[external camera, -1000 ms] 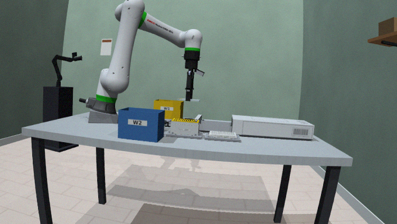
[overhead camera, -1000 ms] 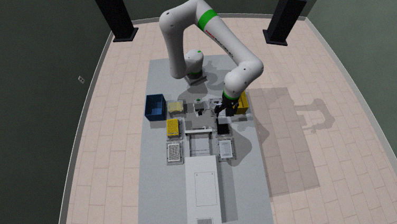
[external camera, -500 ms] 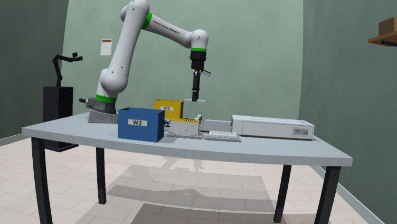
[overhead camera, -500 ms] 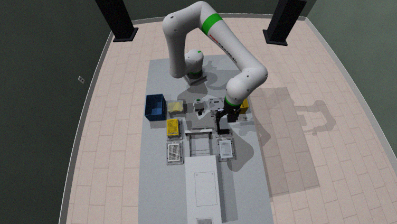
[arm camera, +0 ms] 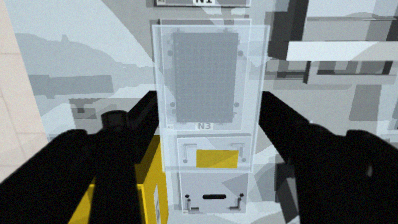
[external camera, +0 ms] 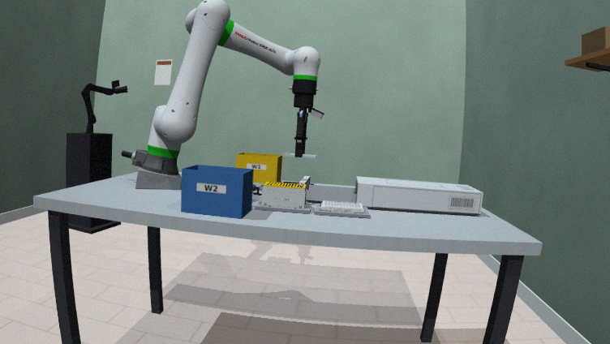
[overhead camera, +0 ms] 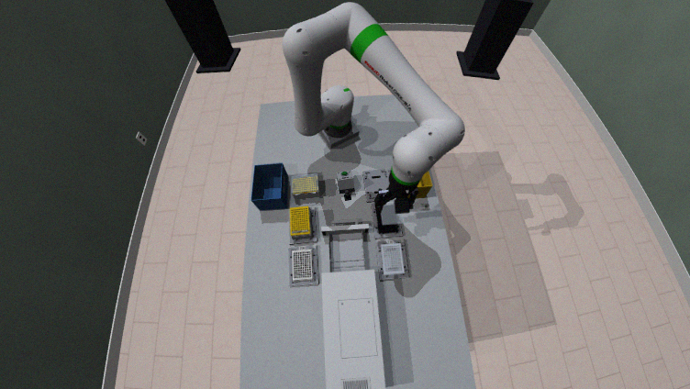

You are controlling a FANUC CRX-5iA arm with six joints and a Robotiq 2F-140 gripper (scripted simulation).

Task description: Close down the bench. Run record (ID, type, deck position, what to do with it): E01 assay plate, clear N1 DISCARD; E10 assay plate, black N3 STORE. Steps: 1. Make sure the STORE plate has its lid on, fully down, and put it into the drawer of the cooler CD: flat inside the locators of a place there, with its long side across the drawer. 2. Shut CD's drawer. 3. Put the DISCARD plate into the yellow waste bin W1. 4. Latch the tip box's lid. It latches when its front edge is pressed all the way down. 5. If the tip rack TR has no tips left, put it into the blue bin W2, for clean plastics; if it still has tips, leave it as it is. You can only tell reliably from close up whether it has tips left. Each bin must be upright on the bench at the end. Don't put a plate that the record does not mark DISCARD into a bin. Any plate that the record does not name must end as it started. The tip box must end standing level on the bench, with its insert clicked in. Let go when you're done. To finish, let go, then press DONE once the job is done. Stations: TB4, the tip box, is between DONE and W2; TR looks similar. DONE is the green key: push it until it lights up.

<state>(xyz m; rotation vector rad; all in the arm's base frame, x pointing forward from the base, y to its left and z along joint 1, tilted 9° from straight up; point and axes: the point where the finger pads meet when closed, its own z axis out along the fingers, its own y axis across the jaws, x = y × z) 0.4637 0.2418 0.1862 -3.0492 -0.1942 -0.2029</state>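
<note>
My hand is 14 cm above the black assay plate. From my hand the other things lie so: clear plate lid (2 cm below); cooler drawer (18 cm ahead, 16 cm to the right, 12 cm below); yellow bin W1 (20 cm behind, 12 cm below, 11 cm to the left).
</note>
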